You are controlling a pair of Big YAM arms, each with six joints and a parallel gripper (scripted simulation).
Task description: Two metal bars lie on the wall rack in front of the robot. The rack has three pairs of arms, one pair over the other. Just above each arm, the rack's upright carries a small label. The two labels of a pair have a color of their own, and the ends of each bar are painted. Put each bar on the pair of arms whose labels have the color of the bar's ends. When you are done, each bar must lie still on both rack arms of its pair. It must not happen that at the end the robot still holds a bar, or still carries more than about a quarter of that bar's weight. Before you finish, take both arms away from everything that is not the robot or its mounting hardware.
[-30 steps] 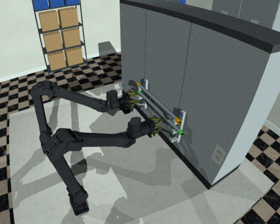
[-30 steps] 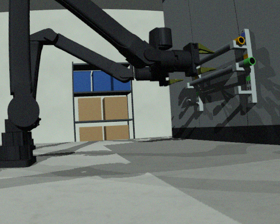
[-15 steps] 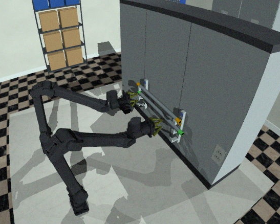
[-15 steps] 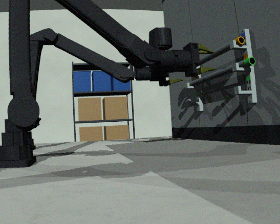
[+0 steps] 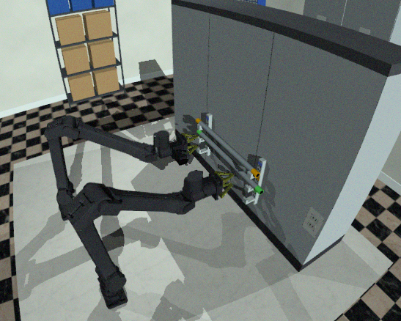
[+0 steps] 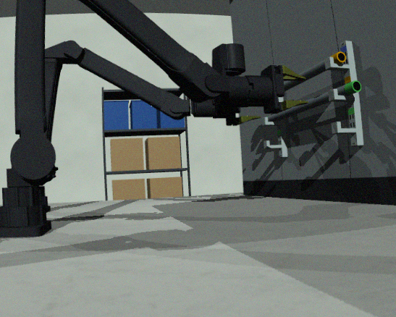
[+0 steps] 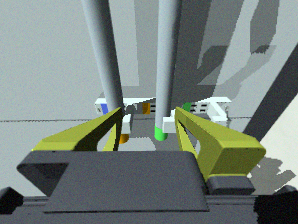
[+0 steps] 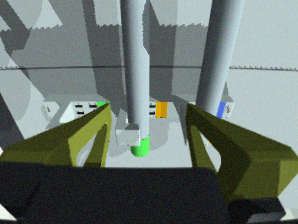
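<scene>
My left hand is 5 cm short of the green-ended bar, 16 cm to the left of it and 2 cm above it. Round my left hand: grey cabinet wall (24 cm ahead, 15 cm to the right, 16 cm above); then orange-ended bar (4 cm ahead, 15 cm to the right, 5 cm above); then wall outlet (1 cm ahead, 67 cm to the right, 1 cm above).
Now: the green-ended bar 100 mm ahead of my right hand, 130 mm to the left of it and 10 mm below it. Round my right hand: grey cabinet wall 290 mm ahead, 150 mm to the left, 180 mm above; then orange-ended bar 90 mm ahead, 150 mm to the left, 60 mm above; then wall outlet 60 mm ahead, 380 mm to the right, 30 mm above.
</scene>
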